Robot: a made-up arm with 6 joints.
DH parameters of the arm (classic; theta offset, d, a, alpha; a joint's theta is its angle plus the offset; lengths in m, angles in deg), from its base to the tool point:
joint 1: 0 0.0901 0 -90
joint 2: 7.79 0 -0.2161 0
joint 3: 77.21 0 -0.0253 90
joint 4: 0 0.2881 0 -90
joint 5: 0 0 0.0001 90
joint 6: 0 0.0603 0 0
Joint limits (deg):
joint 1: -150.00..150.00
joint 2: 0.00..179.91
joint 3: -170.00..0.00
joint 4: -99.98..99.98
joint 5: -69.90..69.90
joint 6: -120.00..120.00
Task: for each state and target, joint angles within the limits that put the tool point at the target. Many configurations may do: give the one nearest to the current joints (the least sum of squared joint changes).
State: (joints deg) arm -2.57 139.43 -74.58 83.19 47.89 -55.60
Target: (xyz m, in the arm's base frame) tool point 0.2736 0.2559 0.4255
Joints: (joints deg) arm 36.27 100.89 -114.95 89.10 47.38 -55.60
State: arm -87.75 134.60 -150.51 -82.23 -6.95 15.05
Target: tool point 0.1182 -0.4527 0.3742
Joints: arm -76.82 122.91 -133.72 -83.15 -11.53 15.05
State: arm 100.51 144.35 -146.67 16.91 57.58 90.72
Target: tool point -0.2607 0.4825 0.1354
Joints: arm 117.22 159.74 -155.85 18.49 35.36 90.72
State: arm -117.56 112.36 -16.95 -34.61 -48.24 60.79
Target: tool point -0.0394 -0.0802 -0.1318
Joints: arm -128.12 143.98 -21.48 -29.27 -38.97 60.79
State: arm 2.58 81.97 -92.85 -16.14 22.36 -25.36
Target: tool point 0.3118 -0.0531 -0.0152
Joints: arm -8.26 117.19 -56.68 -16.19 27.33 -25.36
